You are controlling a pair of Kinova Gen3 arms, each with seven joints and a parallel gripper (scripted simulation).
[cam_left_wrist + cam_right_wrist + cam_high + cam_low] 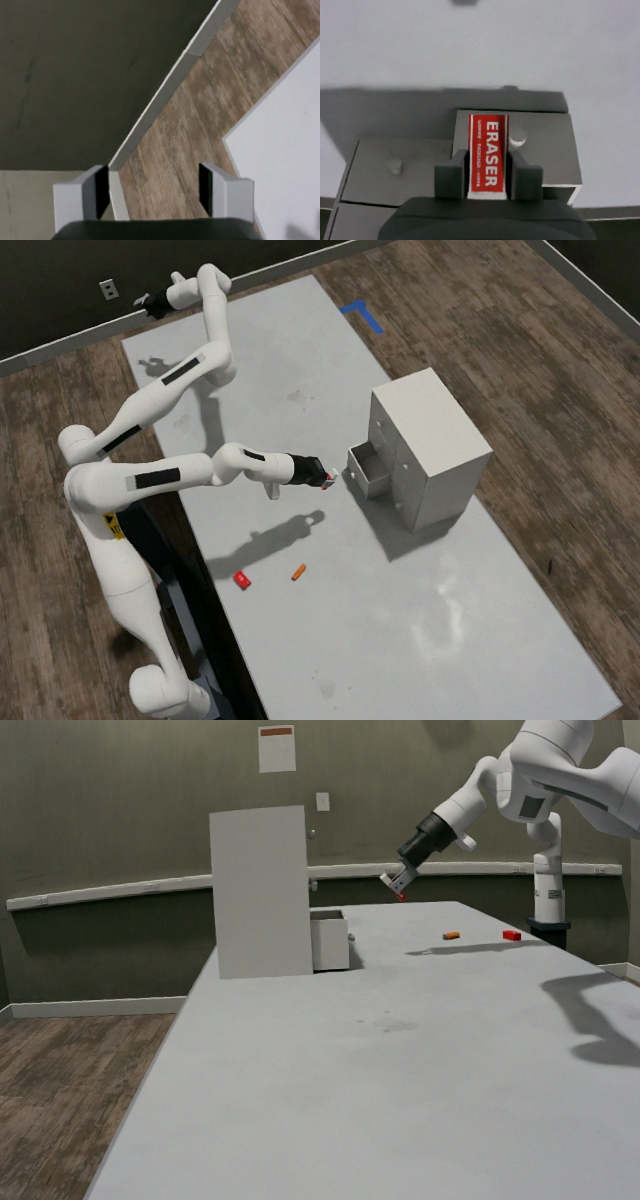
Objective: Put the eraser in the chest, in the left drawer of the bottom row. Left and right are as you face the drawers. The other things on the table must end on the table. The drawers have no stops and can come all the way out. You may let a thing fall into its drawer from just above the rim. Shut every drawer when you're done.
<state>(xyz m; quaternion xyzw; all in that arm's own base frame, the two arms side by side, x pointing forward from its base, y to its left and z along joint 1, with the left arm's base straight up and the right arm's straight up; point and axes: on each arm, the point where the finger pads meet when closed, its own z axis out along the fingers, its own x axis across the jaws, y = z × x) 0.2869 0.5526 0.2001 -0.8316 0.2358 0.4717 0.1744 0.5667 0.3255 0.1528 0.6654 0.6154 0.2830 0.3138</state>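
The eraser is 10 mm ahead of my right hand. Also, from my right hand: orange battery: 160 mm behind, 150 mm to the right, 150 mm below.
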